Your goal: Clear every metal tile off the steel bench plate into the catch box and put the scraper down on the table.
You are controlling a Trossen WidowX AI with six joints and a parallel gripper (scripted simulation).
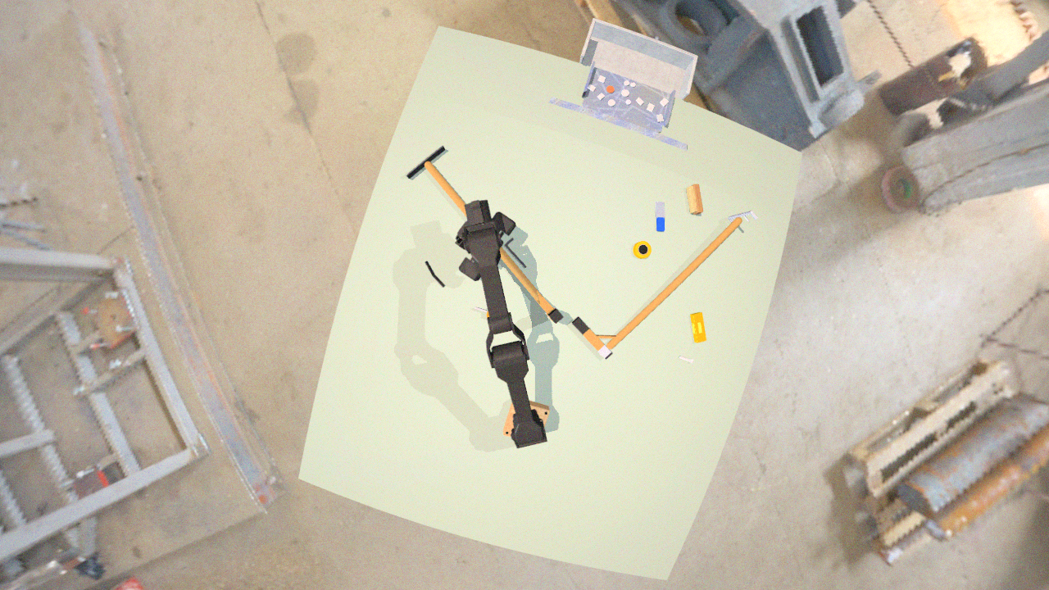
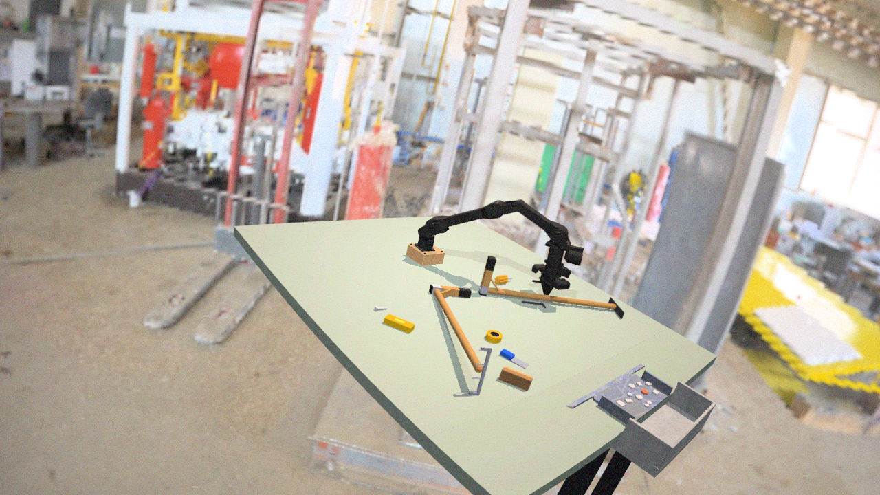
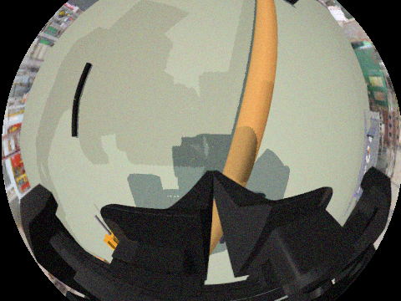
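Right now my gripper tip is 5 cm below the long scraper, 3 cm short of it and 1 cm to the right of it. Also, from my gripper tip: black bent piece (14 cm behind, 11 cm to the left, 1 cm below); yellow tape roll (40 cm to the right, 19 cm ahead, 1 cm below); yellow-handled screwdriver (16 cm behind, 9 cm to the right).
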